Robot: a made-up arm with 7 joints.
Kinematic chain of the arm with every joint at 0, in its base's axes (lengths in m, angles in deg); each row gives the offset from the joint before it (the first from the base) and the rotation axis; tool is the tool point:
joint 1: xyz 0 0 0.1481 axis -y
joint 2: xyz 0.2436 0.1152 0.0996 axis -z
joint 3: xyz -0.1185 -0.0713 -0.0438 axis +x
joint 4: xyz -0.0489 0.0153 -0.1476 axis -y
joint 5: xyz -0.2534 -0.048 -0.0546 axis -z
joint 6: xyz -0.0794 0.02 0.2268 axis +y
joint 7: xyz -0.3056 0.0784 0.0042 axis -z
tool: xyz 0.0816 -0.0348 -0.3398
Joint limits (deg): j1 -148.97..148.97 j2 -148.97..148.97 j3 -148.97..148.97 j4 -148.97..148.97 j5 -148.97..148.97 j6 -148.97..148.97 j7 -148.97..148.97
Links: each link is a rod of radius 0.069 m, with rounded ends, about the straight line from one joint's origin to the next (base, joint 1, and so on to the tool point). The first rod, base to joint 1, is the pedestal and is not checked.
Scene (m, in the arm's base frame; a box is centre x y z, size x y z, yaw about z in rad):
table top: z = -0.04
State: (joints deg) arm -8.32 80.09 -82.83 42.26 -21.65 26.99 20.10
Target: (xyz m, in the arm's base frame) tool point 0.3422 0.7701 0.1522
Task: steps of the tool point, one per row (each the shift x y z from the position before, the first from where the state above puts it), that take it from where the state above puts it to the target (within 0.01 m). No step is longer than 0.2 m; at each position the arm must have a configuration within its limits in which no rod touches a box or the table.
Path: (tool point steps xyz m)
1: 0.1421 0.1212 -0.0094
2: 0.1602 0.0816 -0.0226
3: 0.1657 0.0388 -0.0348
4: 0.1590 -0.0031 -0.0448
5: 0.1409 -0.0411 -0.0511
6: 0.1137 -0.0717 -0.0532

